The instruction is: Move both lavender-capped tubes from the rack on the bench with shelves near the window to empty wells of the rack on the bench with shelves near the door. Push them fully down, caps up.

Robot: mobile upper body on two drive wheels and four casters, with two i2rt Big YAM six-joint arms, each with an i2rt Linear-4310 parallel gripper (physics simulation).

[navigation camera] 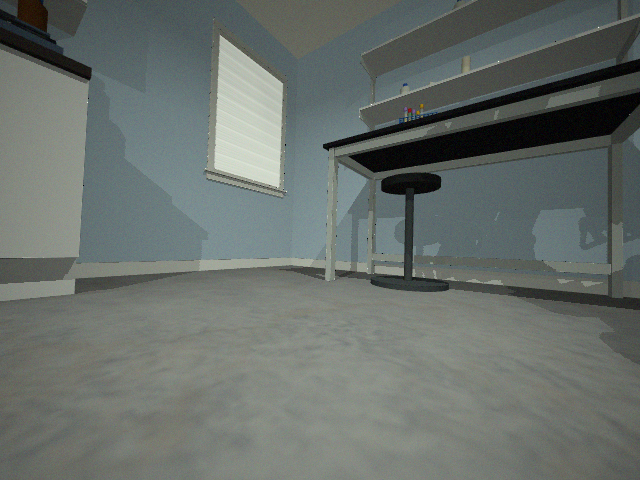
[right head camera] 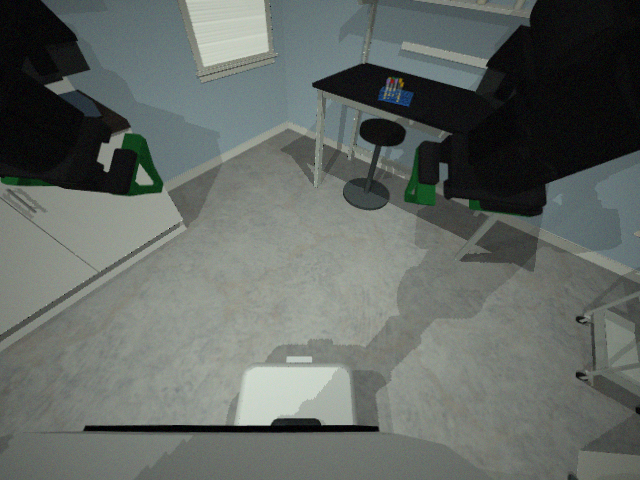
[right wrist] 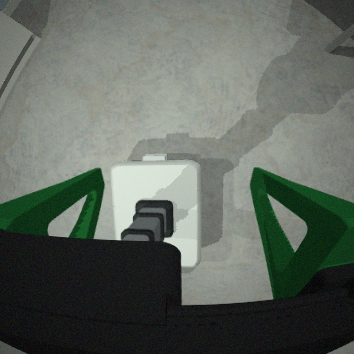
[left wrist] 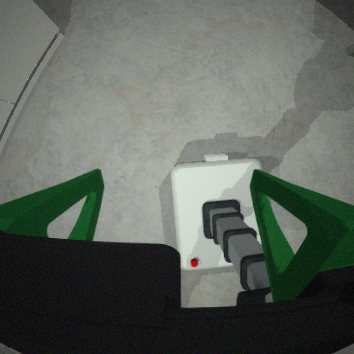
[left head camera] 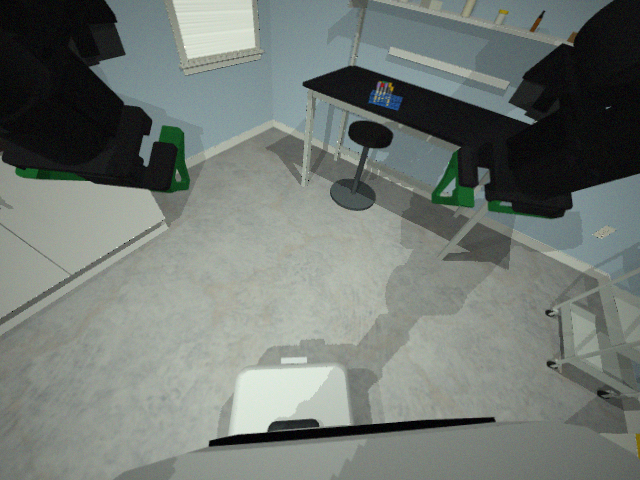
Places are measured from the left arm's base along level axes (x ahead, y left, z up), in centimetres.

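Pixels of known places: left gripper, fingertip midpoint: (right head camera: 127, 184) (left wrist: 176, 177) (left head camera: 148, 180); right gripper, fingertip midpoint: (right head camera: 438, 200) (right wrist: 176, 175) (left head camera: 461, 202).
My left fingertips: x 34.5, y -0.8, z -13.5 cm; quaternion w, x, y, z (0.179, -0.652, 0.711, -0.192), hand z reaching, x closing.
Note:
Behind a point stands the place of what it marks.
A blue rack (left head camera: 393, 103) @[x 167.0, y -82.2, z -46.5 cm] (right head camera: 404, 98) @[x 169.0, y -83.0, z -46.6 cm] (navigation camera: 401, 120) @[x 173.0, y -69.0, z -44.2 cm] with several upright tubes stands on the black-topped bench (left head camera: 439, 116) @[x 163.0, y -114.6, z -49.6 cm] (navigation camera: 465, 122) @[x 150.7, y -92.9, z -55.9 cm] with shelves, near the window. Two lavender caps show in the navigation camera, one lavender-capped tube (navigation camera: 405, 110) @[x 170.5, y -70.3, z -39.6 cm] at the left end and another lavender-capped tube (navigation camera: 413, 112) @[x 173.0, y -75.9, z -39.2 cm] right of a red cap. Details are small. My left gripper (left head camera: 103, 180) (left wrist: 176, 177) @[x 34.6, y -0.8, z -13.5 cm] is open and empty, above the floor. My right gripper (left head camera: 480, 206) (right wrist: 176, 175) @[x 33.6, y -43.8, z -13.5 cm] is open and empty, far in front of the bench. The rack near the door does not show.
A black stool (left head camera: 370, 134) @[x 181.9, y -78.3, z -75.0 cm] (right head camera: 382, 131) @[x 183.2, y -78.9, z -75.0 cm] (navigation camera: 410, 182) @[x 173.3, y -75.1, z -80.0 cm] stands at the bench's front edge. A white cabinet (left head camera: 77, 222) @[x 100.2, y 95.3, z -97.3 cm] (right head camera: 108, 222) @[x 102.1, y 93.8, z -98.1 cm] (navigation camera: 41, 170) @[x 122.7, y 78.3, z -94.0 cm] is at the left. The window (left head camera: 214, 28) @[x 264.7, y 47.9, z -38.8 cm] (navigation camera: 248, 113) @[x 265.7, y 47.2, z 6.7 cm] is left of the bench. Part of a wheeled cart (left head camera: 583, 359) @[x 28.7, y -201.2, z -127.6 cm] shows at the right.

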